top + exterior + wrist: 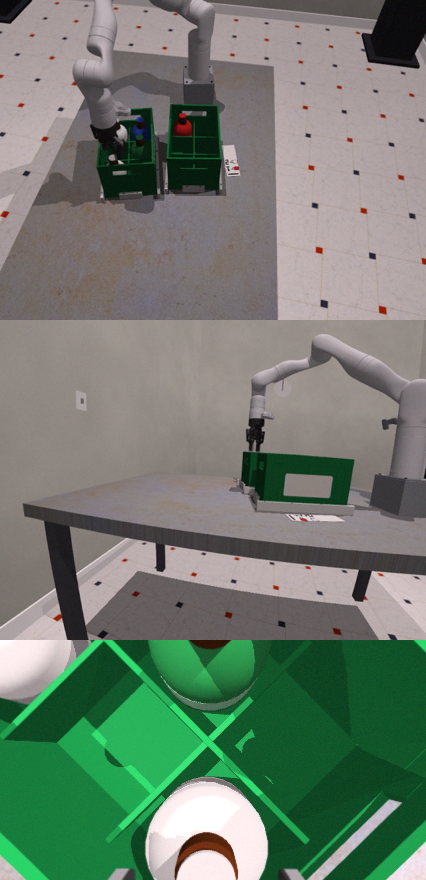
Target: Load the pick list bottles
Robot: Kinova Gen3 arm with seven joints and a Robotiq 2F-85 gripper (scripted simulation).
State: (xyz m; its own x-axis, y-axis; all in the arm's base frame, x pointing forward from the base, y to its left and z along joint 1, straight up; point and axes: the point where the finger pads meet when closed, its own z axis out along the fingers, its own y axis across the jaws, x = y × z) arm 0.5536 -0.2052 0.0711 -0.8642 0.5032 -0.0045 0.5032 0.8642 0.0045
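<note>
Right now my hand is 110 mm past the green bottle, 110 mm above it and 60 mm to the right of it. The rest, counted from my hand: red-label bottle (240 mm behind, 190 mm to the left, 110 mm below); blue bottle (190 mm behind, 110 mm below, 40 mm to the left); pick list (390 mm to the left, 190 mm below, 190 mm behind).
</note>
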